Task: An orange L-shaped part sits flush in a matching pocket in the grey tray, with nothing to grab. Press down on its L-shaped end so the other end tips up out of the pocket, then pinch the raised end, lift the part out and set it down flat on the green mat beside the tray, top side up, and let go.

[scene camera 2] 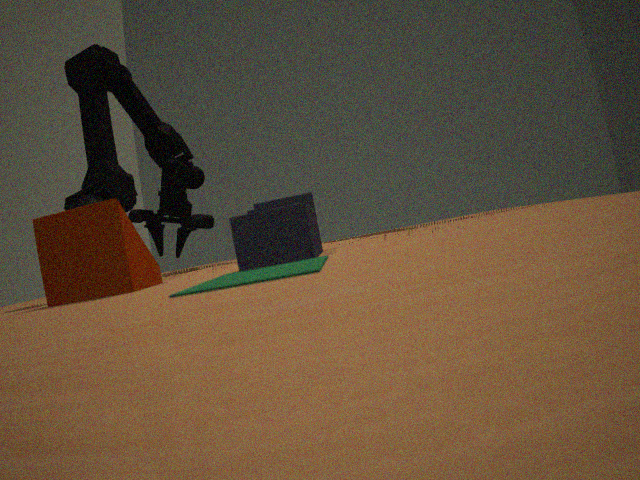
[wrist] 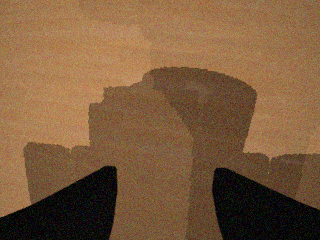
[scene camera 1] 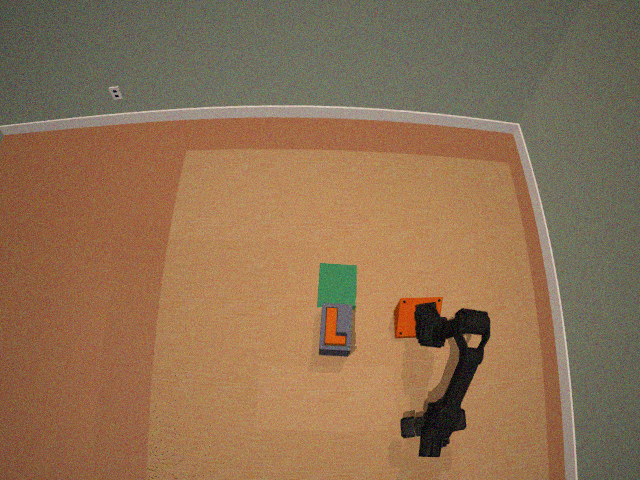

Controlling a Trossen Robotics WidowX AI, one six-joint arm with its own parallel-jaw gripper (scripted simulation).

Labels:
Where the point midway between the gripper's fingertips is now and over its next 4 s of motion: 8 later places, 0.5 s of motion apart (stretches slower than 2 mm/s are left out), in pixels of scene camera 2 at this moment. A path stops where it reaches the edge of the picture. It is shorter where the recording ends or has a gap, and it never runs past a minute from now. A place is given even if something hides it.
My gripper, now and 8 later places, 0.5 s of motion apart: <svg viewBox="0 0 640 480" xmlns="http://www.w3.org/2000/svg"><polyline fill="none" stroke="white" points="169,257 238,246 274,195 282,177 288,209 291,224 292,231 290,227 281,176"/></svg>

